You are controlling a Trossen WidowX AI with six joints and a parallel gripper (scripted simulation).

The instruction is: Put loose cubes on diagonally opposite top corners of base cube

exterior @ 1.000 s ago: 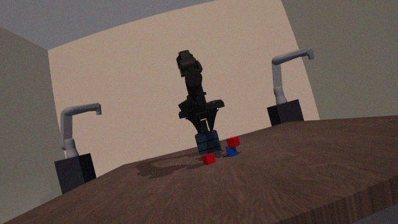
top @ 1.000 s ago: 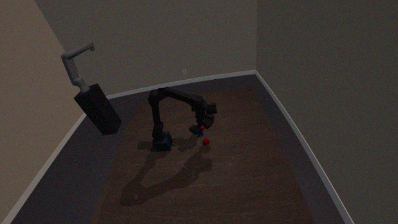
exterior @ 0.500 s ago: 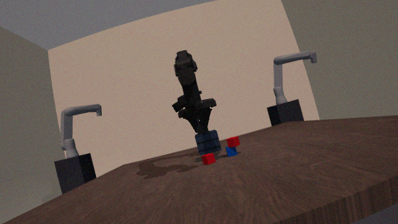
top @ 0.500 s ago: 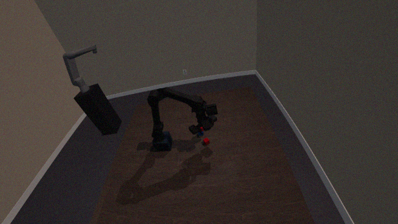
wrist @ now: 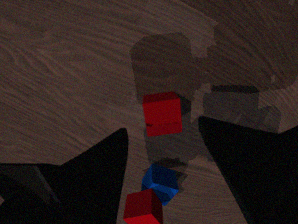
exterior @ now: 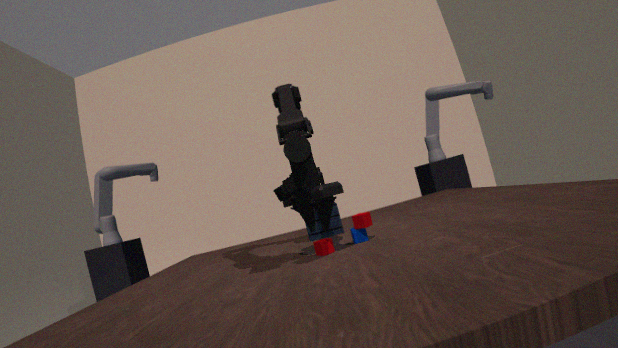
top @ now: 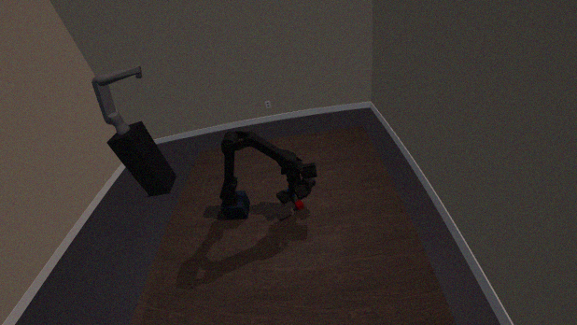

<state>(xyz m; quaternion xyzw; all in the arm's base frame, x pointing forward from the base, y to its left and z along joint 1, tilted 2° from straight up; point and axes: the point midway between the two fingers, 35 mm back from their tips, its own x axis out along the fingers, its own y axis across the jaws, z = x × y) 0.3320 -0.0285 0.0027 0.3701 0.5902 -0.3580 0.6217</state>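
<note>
Right now the red cube is 110 mm to the left of my gripper tip, 20 mm behind it and 10 mm below it. Also, from my gripper tip: blue cube (100 mm to the left, 40 mm below, 40 mm behind).
</note>
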